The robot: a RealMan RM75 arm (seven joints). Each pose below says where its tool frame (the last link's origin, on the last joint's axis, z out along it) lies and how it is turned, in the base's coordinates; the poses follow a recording.
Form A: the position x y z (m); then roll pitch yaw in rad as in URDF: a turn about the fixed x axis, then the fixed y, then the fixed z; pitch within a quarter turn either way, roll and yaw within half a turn.
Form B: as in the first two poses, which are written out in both.
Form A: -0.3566 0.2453 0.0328 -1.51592 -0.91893 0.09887
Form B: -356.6 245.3 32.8 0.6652 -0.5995 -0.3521 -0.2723
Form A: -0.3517 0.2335 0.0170 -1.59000 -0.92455 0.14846
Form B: -351.7 233.5 17.0 0.6487 -0.6140 -0.3588 -0.2710
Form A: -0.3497 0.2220 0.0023 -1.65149 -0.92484 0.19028
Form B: -349.7 222.0 2.3 0.6352 -0.6261 -0.3636 -0.2688
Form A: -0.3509 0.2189 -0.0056 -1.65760 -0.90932 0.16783
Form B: -350.9 218.9 -5.6 0.6321 -0.6350 -0.3512 -0.2717
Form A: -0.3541 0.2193 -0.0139 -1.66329 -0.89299 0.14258
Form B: -354.1 219.3 -13.9 0.6288 -0.6442 -0.3376 -0.2750
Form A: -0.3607 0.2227 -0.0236 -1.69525 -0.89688 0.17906
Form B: -360.7 222.7 -23.6 0.6230 -0.6472 -0.3462 -0.2704
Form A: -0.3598 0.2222 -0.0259 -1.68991 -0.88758 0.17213
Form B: -359.8 222.2 -25.9 0.6249 -0.6485 -0.3420 -0.2684
